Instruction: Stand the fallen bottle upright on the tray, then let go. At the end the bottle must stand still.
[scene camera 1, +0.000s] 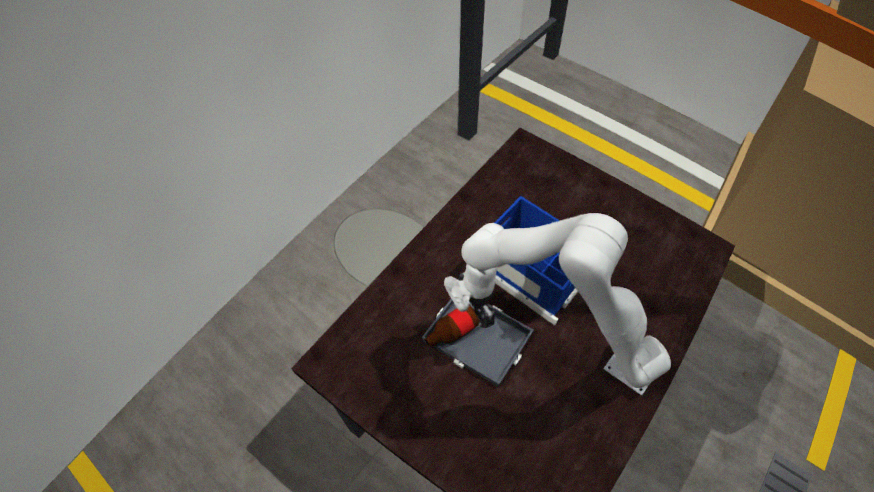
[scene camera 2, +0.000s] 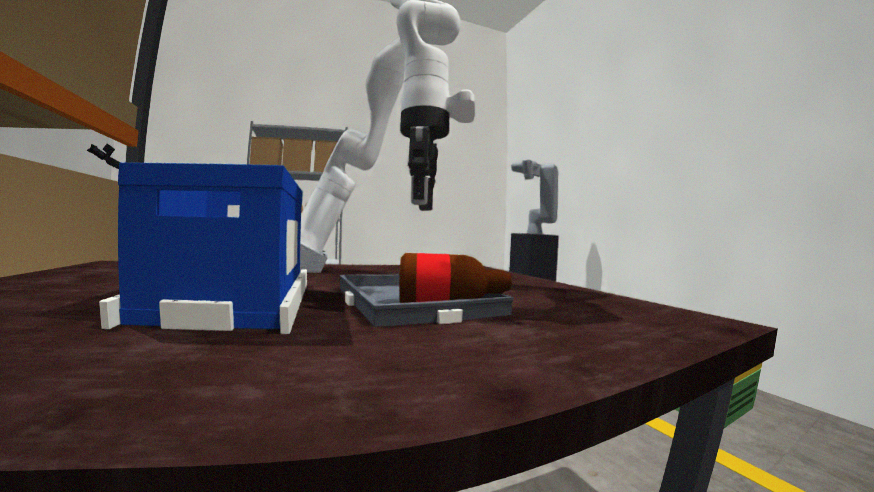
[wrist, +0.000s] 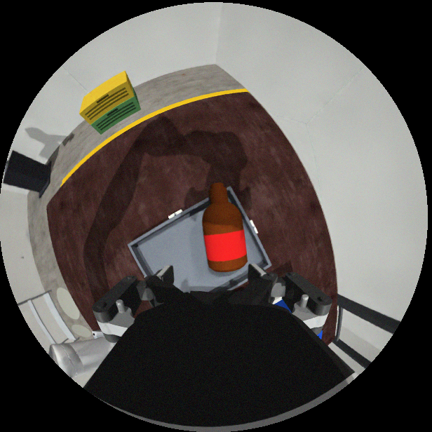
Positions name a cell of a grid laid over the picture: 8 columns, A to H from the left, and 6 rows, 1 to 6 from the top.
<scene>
My gripper (scene camera 2: D3) is 52 cm from the lens. A grey tray (scene camera 2: D4): 55 cm from the lens. A blue crate (scene camera 2: B3) is 41 cm from the lens. A brown bottle (scene camera 2: D4) is 45 cm from the lens. The marked spots on the brown bottle and the grey tray are 12 cm apart.
</scene>
